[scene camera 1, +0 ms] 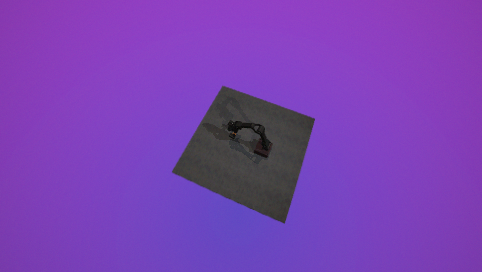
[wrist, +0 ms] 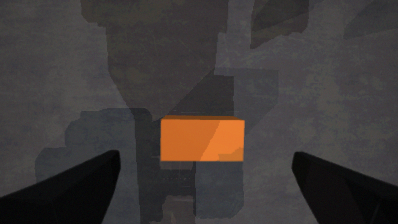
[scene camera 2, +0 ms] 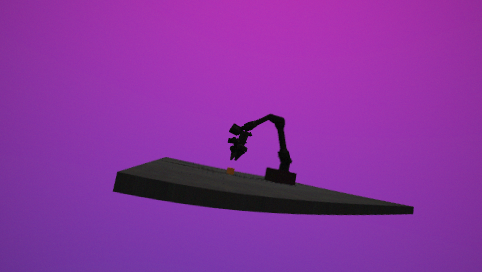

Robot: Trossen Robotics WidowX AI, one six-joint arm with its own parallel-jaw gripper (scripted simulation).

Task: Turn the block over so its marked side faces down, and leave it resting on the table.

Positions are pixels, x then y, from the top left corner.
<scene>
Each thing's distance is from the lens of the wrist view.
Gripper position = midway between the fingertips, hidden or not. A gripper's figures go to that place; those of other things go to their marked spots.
my gripper (wrist: 209, 160): 12 cm
orange block (wrist: 183, 138): 16 cm
</scene>
